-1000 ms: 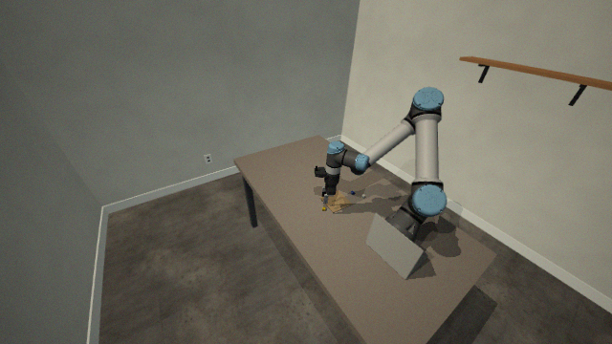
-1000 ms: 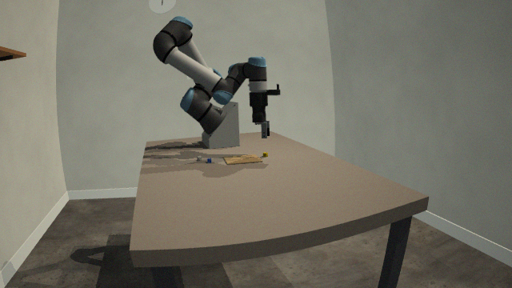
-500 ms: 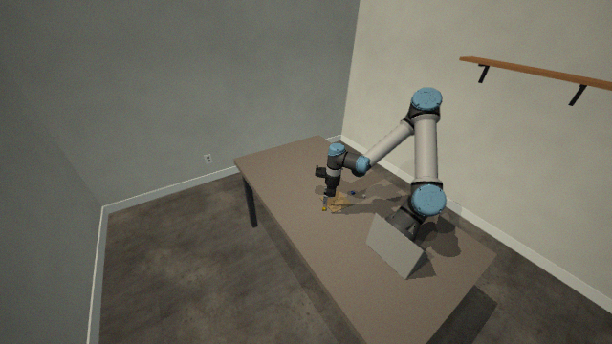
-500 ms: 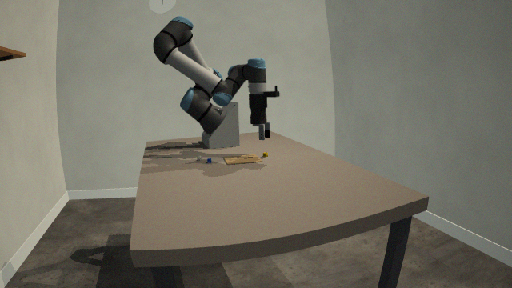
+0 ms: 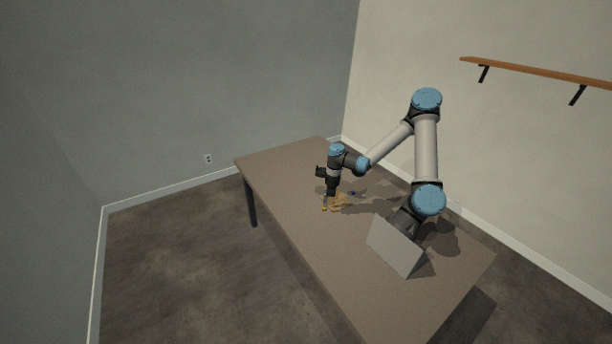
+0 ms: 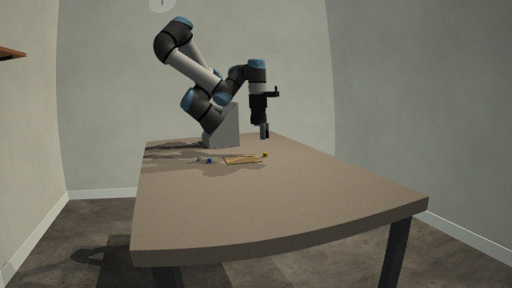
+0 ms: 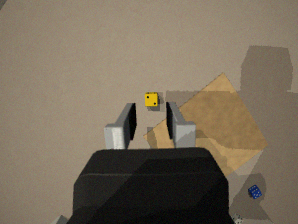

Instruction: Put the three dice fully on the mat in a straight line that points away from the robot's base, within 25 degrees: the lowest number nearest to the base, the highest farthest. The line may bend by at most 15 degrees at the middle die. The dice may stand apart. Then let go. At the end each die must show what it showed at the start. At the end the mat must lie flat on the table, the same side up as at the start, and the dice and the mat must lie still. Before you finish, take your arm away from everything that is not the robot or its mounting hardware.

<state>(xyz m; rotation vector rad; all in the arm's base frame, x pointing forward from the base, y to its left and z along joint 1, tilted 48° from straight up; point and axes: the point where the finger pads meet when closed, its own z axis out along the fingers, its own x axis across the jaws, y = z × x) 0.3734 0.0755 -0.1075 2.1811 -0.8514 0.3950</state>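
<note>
My hand is 8 cm above the yellow die. From my hand the other things lie so: tan mat 11 cm to the right, 9 cm below, 2 cm ahead; then white die 27 cm to the right, 8 cm below, 5 cm behind; then blue die 24 cm to the right, 8 cm below, 1 cm ahead.
</note>
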